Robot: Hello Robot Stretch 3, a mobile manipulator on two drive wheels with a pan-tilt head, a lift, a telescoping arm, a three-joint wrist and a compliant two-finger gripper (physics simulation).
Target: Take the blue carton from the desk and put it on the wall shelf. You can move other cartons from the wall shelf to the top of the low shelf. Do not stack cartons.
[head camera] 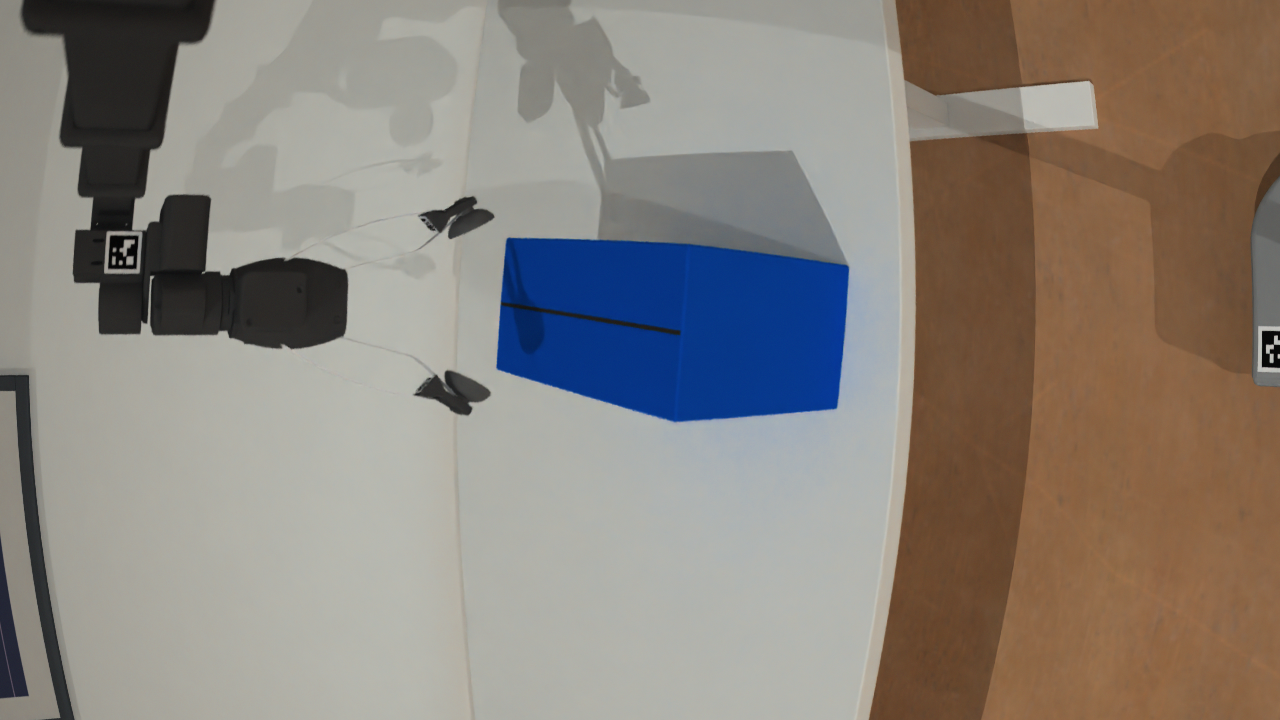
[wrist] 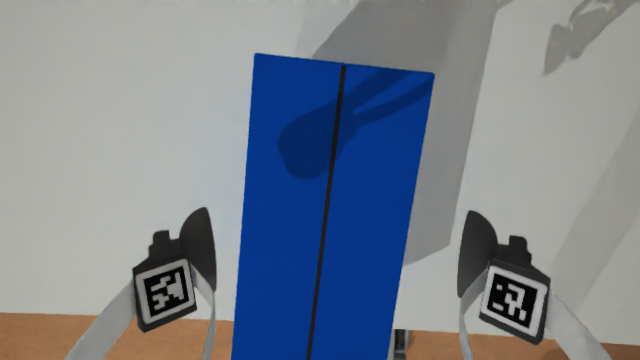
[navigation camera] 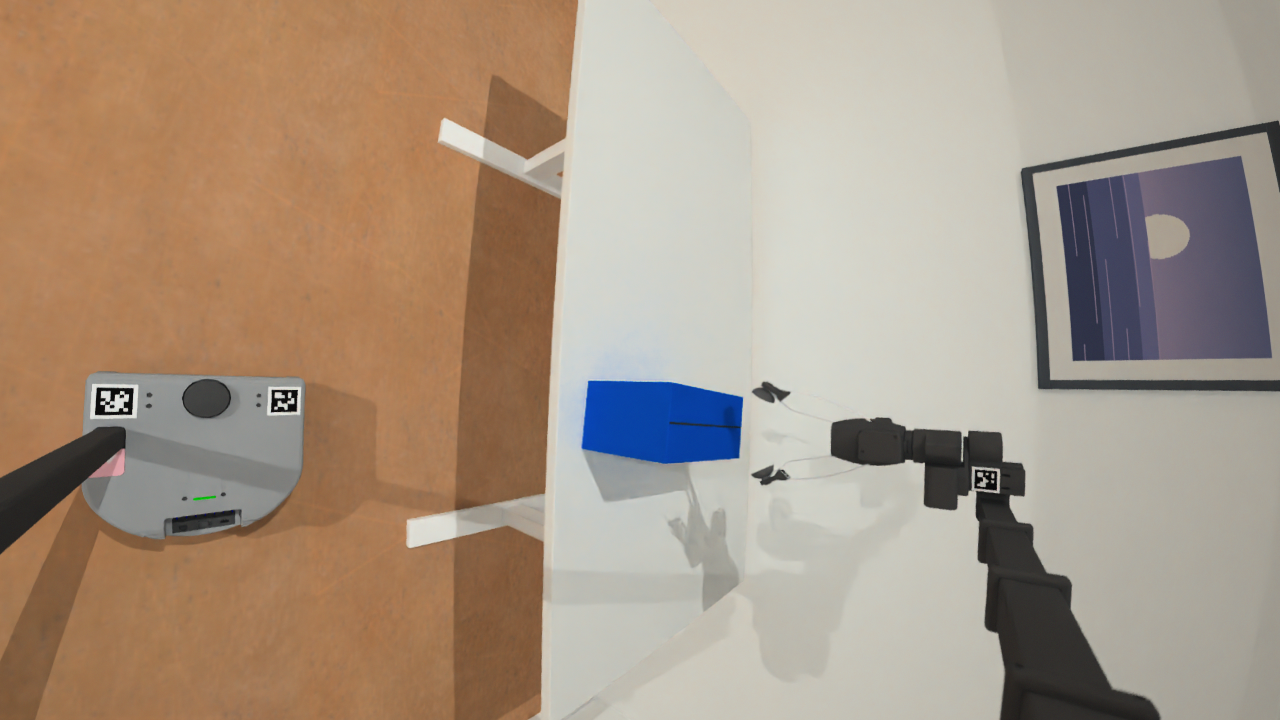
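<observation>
The blue carton stands upright on the white desk. A thin black line runs along its top. My gripper is open and empty. In the head and navigation views its fingertips are apart from the carton, off its wall-side end. In the wrist view the carton's top shows between the two fingers, with a gap on each side. The wall shelf, the low shelf and the other cartons do not show in these views.
The wall rises behind the desk, with a framed picture on it. My base stands on the brown floor, in front of the desk. White desk legs reach out under the front edge.
</observation>
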